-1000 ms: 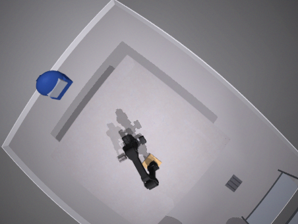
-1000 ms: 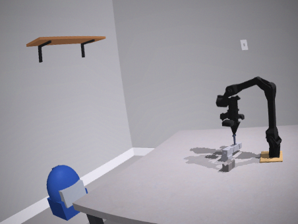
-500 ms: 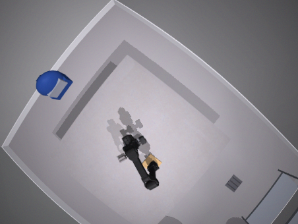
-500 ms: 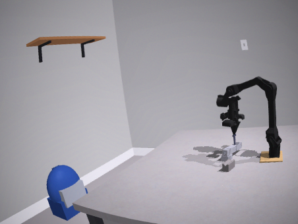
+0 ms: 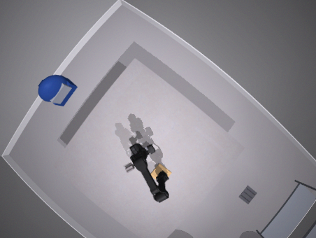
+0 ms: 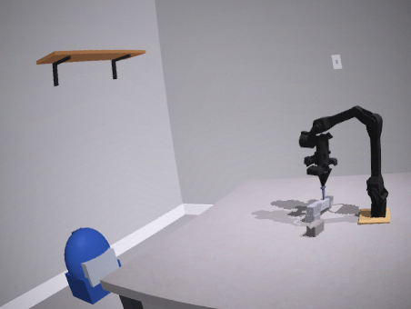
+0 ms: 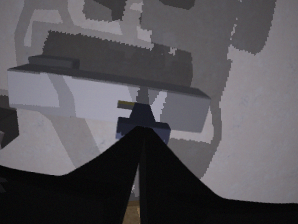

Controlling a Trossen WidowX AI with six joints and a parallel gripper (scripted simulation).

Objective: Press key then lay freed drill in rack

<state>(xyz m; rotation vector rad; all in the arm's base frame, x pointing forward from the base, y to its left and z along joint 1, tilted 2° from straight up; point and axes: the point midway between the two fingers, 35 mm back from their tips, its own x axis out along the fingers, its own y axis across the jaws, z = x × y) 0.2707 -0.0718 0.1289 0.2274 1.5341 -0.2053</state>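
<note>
Right now my gripper tip is 30 mm above the blue key. From my gripper tip the other things lie so: pale fixture 10 mm ahead, 40 mm to the left, 80 mm below; drill 10 mm ahead, 60 mm to the left, 70 mm below; rack 20 mm behind, 220 mm to the left, 90 mm below.
</note>
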